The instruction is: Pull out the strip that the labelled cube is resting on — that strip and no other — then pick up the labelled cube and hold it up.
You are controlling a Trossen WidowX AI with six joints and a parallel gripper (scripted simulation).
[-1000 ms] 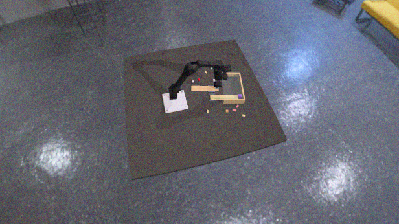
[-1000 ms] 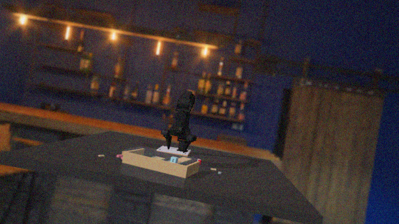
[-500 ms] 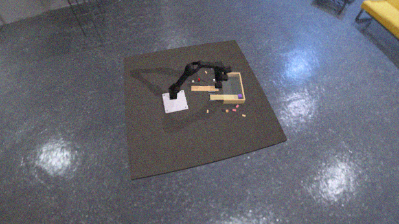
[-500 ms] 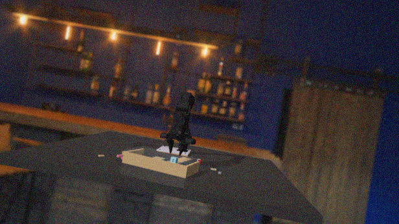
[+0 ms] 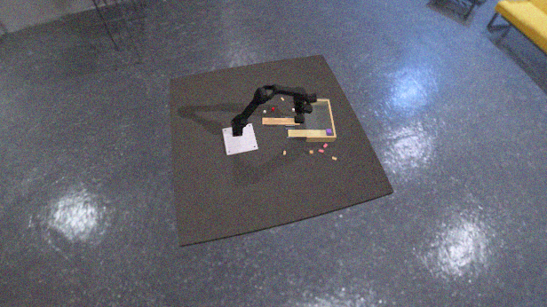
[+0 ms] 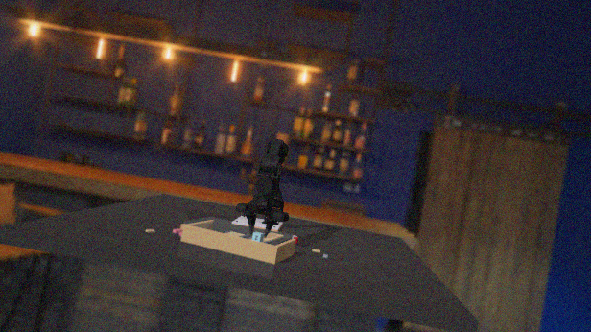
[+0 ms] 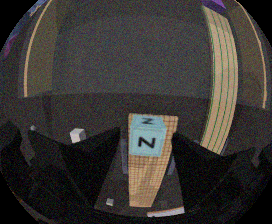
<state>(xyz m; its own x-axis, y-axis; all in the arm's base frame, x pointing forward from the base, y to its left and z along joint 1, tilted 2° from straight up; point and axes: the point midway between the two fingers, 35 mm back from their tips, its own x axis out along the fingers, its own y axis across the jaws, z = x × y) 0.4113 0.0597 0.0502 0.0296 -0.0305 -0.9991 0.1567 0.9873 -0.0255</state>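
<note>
My gripper tip is now 160 mm past the red piece, 110 mm to the right of it and 10 mm above it.
</note>
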